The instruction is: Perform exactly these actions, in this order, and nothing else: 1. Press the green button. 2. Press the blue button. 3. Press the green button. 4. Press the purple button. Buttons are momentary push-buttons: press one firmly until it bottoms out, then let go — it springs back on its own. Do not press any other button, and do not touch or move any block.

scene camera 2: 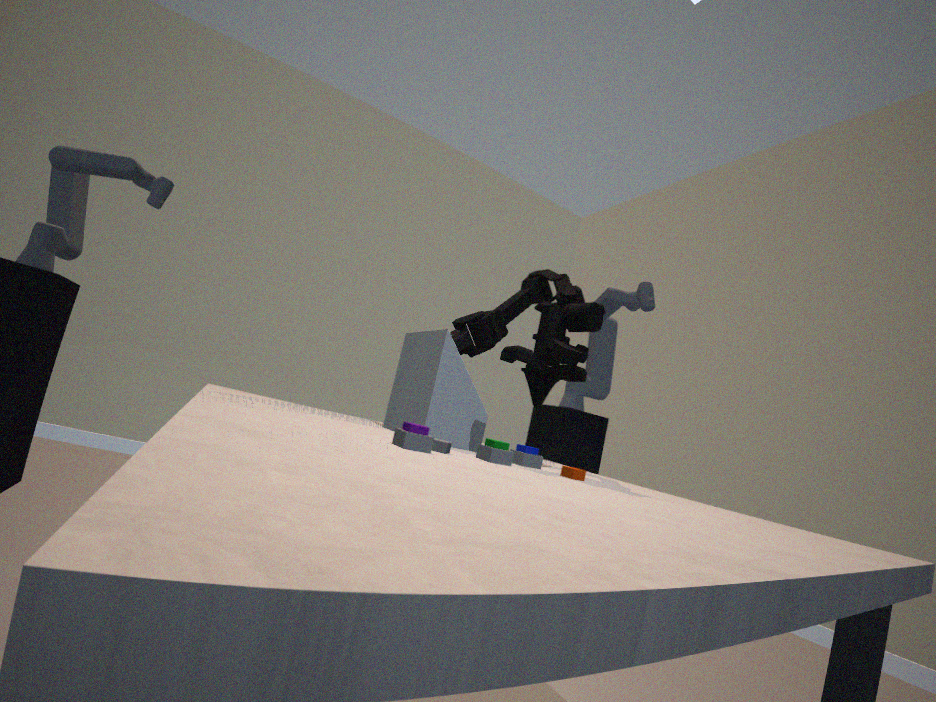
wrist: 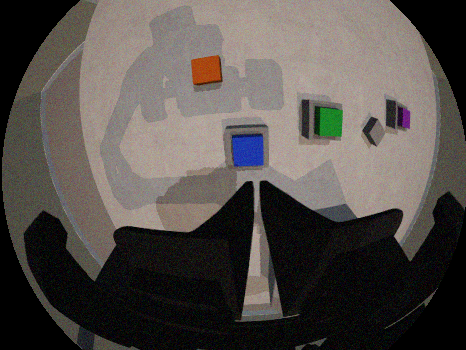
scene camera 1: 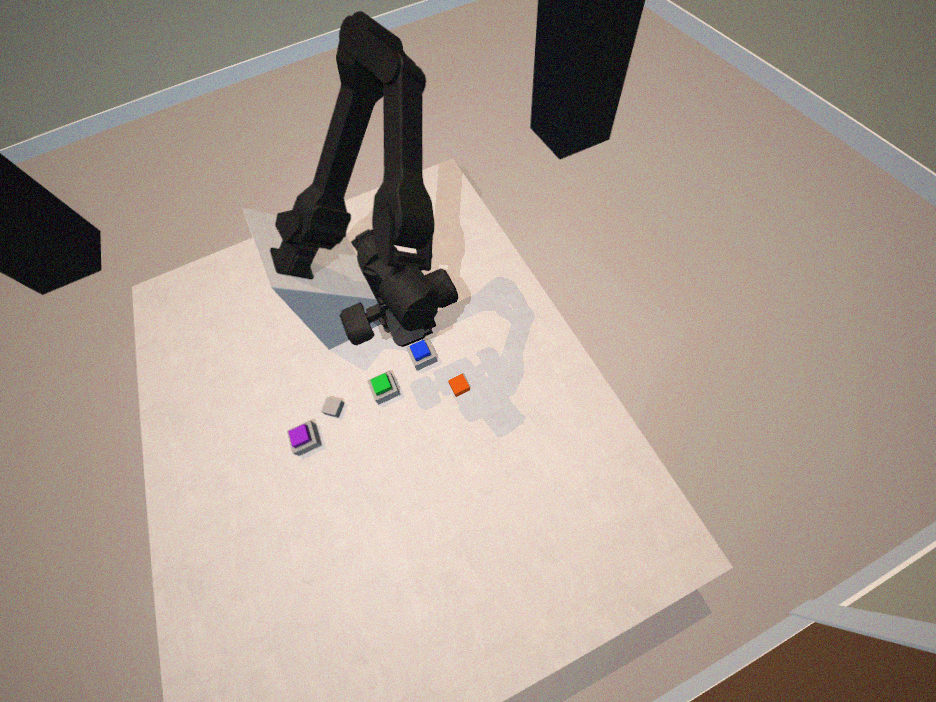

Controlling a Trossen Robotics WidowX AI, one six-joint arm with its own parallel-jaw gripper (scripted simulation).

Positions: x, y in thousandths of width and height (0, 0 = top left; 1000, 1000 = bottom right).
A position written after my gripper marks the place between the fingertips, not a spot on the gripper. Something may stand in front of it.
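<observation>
I can see a green button (wrist: 705, 344) and a blue button (wrist: 533, 430), and with them an orange block (wrist: 445, 201). As for my gripper (scene camera 1: 439, 471), (scene camera 2: 573, 579), (wrist: 550, 536), it is shut and holds nothing.
</observation>
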